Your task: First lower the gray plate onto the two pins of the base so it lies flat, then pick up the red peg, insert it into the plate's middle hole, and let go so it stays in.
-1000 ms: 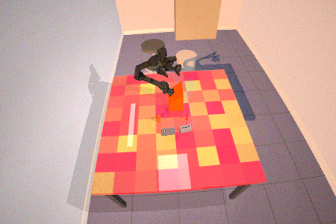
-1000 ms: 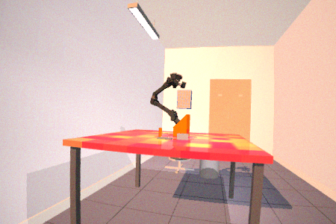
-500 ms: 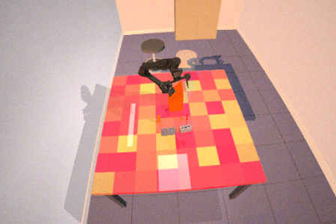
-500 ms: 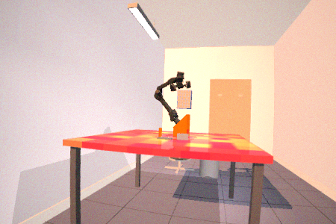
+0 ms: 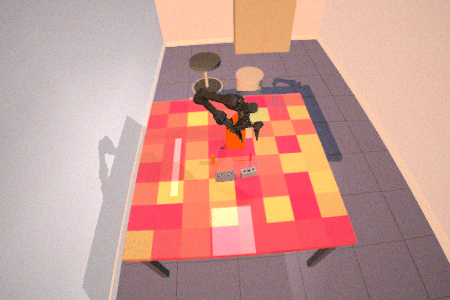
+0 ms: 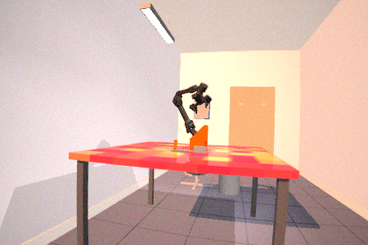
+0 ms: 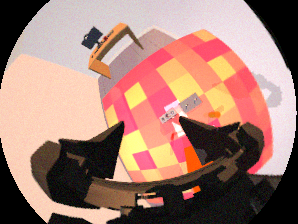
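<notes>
My gripper tip is 28 cm above the gray plate and 1 cm short of it. From my gripper tip the other things lie so: orange piece: 28 cm below, 21 cm to the right, 12 cm behind; gray base: 31 cm below, 15 cm to the right; red peg: 28 cm below, 10 cm behind, 4 cm to the left.
</notes>
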